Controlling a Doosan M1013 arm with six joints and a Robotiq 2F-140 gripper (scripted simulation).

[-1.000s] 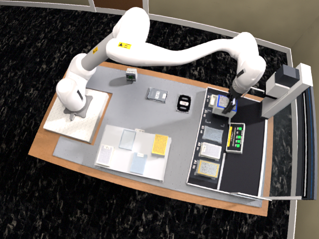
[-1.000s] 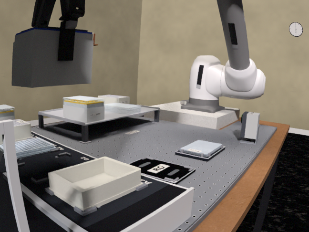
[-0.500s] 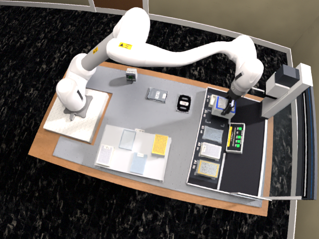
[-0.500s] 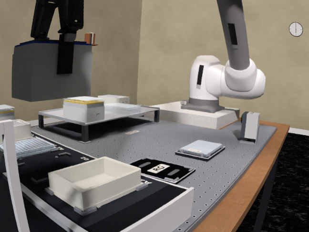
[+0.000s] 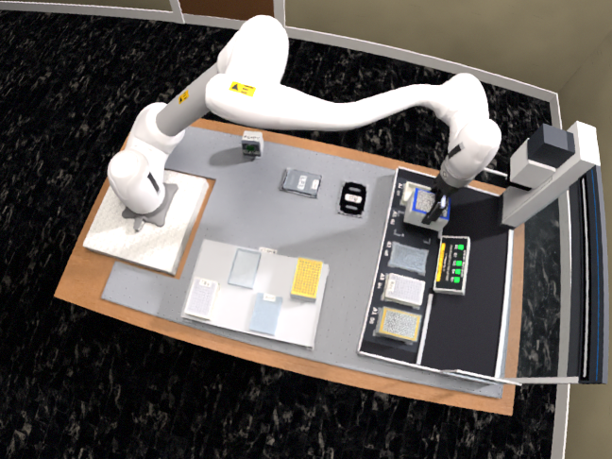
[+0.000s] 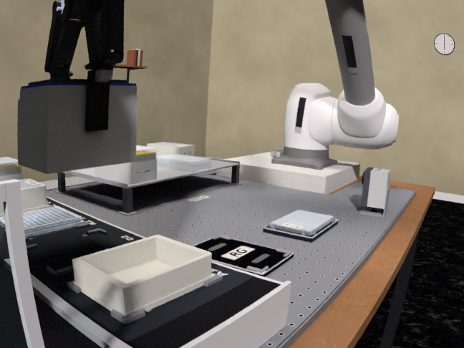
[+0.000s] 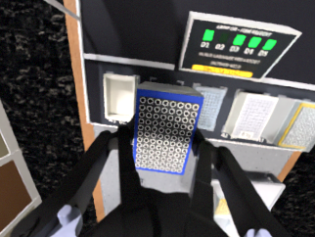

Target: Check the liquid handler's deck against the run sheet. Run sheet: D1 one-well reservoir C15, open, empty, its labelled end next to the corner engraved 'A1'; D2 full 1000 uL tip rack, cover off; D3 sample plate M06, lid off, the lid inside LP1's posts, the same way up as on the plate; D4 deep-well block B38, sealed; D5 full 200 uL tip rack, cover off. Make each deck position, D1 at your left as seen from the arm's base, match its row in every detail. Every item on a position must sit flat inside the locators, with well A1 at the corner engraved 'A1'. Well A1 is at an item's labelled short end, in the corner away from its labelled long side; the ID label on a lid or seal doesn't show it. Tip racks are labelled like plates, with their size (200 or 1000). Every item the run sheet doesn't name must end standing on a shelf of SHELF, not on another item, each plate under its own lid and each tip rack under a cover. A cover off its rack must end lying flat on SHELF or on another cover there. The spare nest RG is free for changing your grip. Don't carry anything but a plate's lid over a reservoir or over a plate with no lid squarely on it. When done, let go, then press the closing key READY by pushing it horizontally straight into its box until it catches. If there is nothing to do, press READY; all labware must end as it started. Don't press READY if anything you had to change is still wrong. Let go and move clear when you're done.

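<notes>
Right now the white reservoir is 17 cm below my hand and 12 cm to the left of it. The rest, counted from my hand: blue-rimmed tip rack 1 cm to the right, 1 cm behind; RG nest 24 cm behind, 23 cm below, 8 cm to the left; clear plate 17 cm below, 12 cm to the right, 1 cm behind.
</notes>
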